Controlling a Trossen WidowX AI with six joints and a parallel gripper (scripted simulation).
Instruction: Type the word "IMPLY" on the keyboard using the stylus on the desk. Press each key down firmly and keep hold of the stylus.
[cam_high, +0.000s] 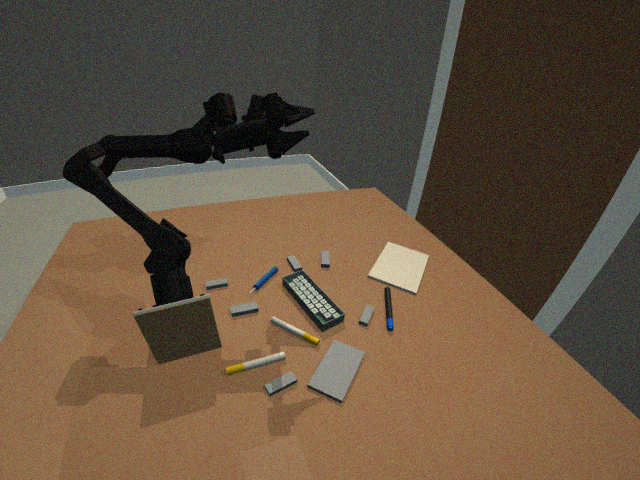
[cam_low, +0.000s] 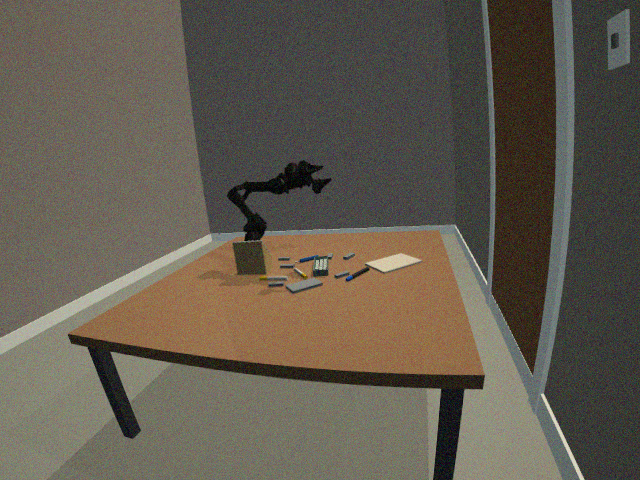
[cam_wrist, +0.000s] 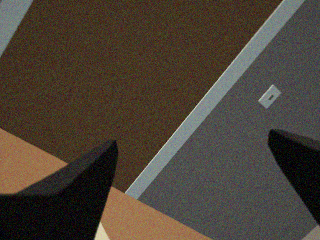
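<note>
My gripper tip is now 390 mm above the blue stylus, 140 mm past it and 70 mm to the left of it. Round my gripper tip: grey slab (390 mm below, 350 mm to the right, 20 mm behind); white stylus tip (390 mm below, 160 mm behind, 90 mm to the right); cream pad (390 mm below, 280 mm ahead, 80 mm to the right).
</note>
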